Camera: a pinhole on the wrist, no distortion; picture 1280 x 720 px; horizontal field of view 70.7 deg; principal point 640.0 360.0 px. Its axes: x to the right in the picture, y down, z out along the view. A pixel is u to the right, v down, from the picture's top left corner.
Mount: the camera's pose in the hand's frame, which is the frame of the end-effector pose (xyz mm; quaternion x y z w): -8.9 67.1 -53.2 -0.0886 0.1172 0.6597 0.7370
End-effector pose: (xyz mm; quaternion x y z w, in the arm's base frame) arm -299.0 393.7 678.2 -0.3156 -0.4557 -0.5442 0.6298
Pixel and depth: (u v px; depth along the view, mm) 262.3 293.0 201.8
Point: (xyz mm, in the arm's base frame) -295.5 545.7 753.5
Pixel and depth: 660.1 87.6 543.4
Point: -197.1 775.0 1046.7
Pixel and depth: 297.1 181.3 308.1
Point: -327.0 623.5 839.7
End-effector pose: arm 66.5 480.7 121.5 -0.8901 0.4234 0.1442 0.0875
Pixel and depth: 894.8 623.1 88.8
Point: -47.2 432.8 102.8
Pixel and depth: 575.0 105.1 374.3
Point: -27.7 398.4 -213.4
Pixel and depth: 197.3 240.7 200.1
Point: 25.7 496.0 -42.2
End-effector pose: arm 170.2 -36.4 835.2 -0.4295 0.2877 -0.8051 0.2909
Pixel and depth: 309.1 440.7 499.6
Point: 610.9 -133.9 1006.3
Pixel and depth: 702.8 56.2 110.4
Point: 218.9 -139.6 804.0
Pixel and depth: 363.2 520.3 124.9
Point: 265.2 -78.8 807.8
